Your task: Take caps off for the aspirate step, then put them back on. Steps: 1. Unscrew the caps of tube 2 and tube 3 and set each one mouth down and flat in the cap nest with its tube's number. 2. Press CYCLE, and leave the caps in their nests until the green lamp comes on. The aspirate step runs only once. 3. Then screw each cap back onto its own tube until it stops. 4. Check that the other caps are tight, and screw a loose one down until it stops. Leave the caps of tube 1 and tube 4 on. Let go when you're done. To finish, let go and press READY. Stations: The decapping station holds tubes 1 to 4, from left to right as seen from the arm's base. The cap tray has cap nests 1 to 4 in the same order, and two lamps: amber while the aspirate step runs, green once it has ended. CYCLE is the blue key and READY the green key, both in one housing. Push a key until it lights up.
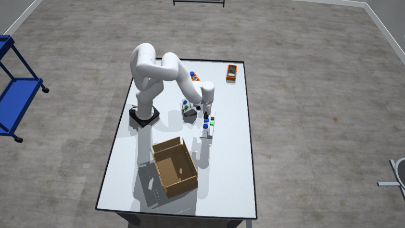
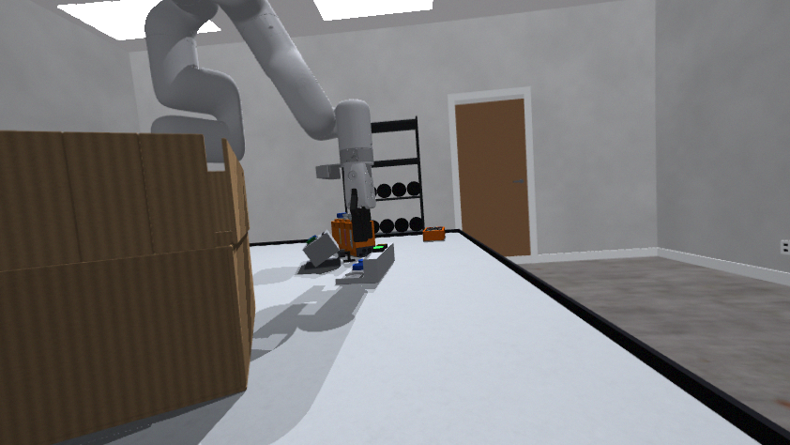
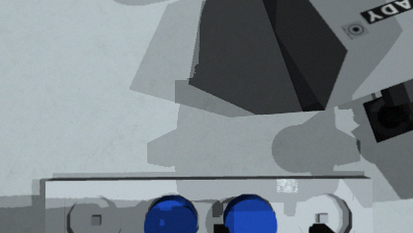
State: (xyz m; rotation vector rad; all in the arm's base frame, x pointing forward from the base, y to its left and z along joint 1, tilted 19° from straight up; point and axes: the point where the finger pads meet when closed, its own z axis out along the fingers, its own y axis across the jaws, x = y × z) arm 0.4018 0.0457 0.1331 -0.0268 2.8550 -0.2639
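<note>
The blue cap is 70 mm below my hand. Also, from my hand: green key: 150 mm behind, 50 mm to the left, 20 mm below; blue key: 160 mm behind, 90 mm to the left, 20 mm below; grey key housing: 140 mm behind, 70 mm to the left, 30 mm below.
</note>
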